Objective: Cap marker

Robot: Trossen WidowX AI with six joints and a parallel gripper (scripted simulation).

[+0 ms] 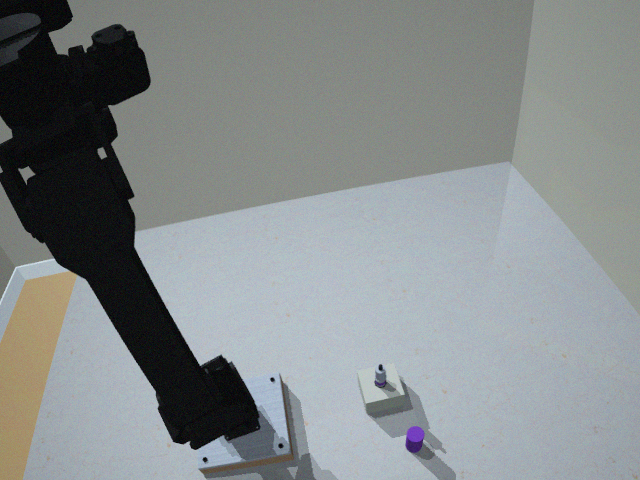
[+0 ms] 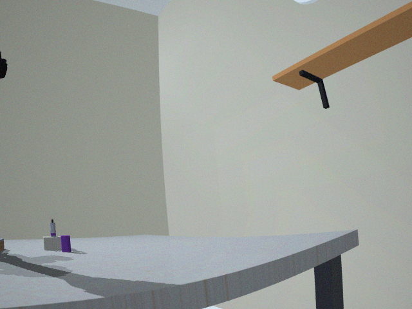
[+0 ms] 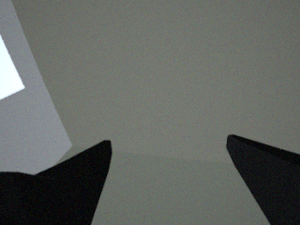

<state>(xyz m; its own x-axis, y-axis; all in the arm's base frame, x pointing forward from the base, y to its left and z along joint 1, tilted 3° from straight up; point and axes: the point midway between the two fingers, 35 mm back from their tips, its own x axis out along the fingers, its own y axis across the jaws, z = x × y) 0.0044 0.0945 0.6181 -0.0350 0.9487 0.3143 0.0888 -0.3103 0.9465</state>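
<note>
My gripper tip is 630 mm above the purple cap, 300 mm short of it and 280 mm to the left of it. Round my gripper tip: pale holder block: 640 mm below, 290 mm ahead, 170 mm to the right.
</note>
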